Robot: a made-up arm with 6 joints. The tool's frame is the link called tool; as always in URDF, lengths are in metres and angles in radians. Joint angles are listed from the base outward.
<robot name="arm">
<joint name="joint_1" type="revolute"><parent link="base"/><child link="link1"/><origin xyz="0 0 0.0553" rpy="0 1.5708 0"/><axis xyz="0 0 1"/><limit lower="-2.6" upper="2.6"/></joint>
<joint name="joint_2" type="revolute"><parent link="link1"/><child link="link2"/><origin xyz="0.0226 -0.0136 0.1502" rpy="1.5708 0 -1.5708"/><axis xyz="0 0 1"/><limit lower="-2.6" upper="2.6"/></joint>
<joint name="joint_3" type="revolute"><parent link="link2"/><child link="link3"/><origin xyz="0.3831 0.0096 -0.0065" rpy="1.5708 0 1.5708"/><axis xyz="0 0 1"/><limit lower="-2.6" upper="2.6"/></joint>
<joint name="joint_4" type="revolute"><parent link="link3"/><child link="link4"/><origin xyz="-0.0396 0.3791 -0.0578" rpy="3.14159 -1.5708 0"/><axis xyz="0 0 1"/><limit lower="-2.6" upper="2.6"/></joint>
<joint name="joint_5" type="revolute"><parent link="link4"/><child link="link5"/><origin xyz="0.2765 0.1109 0.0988" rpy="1.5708 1.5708 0"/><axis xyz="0 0 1"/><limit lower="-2.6" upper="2.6"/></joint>
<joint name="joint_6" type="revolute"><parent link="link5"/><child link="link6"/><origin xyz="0.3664 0.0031 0.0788" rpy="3.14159 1.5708 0"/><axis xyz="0 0 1"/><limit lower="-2.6" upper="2.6"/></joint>
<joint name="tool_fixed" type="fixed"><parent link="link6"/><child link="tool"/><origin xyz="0.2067 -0.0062 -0.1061" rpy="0 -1.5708 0"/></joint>
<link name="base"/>
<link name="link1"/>
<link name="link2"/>
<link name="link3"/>
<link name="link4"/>
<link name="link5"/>
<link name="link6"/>
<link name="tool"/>
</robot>
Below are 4 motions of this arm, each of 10 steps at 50 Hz.
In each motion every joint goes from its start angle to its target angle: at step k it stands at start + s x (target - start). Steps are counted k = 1, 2, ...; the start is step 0. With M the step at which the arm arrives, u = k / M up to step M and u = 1 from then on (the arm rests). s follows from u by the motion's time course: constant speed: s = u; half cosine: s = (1 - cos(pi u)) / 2; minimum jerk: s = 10 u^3 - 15 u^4 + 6 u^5.
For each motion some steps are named. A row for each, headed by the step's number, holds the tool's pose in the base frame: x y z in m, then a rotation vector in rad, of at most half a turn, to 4 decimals.
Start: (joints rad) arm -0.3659 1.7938 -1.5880 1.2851 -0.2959 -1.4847
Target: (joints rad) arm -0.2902 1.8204 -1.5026 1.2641 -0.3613 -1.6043
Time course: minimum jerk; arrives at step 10
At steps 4, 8, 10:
4: 0.5121 0.2677 0.4128 -2.0653 1.3880 1.1890
8: 0.5215 0.2619 0.4271 -2.1001 1.2779 1.2978
10: 0.5223 0.2614 0.4284 -2.1033 1.2672 1.3074

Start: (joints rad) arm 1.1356 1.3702 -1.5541 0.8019 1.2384 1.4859
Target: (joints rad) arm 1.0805 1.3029 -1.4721 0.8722 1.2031 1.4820
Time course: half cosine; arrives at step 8
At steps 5, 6, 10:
5: 0.8009 -0.3817 -0.1311 -1.5196 -2.1233 -1.2260
6: 0.7884 -0.3885 -0.1383 -1.5438 -2.1053 -1.2128
10: 0.7769 -0.3945 -0.1446 -1.5655 -2.0889 -1.2008

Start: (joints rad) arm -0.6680 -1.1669 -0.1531 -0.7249 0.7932 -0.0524
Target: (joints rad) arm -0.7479 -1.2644 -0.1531 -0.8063 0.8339 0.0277
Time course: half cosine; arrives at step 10
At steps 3, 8, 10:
3: -0.7857 0.2197 0.6893 -0.9654 0.5897 -0.5381
8: -0.7828 0.3239 0.6600 -0.9539 0.6067 -0.6231
10: -0.7819 0.3379 0.6553 -0.9519 0.6085 -0.6349

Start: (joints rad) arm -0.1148 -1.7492 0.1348 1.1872 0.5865 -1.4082
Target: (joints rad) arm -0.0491 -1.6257 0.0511 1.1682 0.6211 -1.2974
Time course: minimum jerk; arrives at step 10
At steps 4, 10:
4: -0.3555 0.1955 -0.3214 -0.7821 -0.3994 -1.4608
10: -0.3700 0.1784 -0.3060 -0.6394 -0.4063 -1.3554

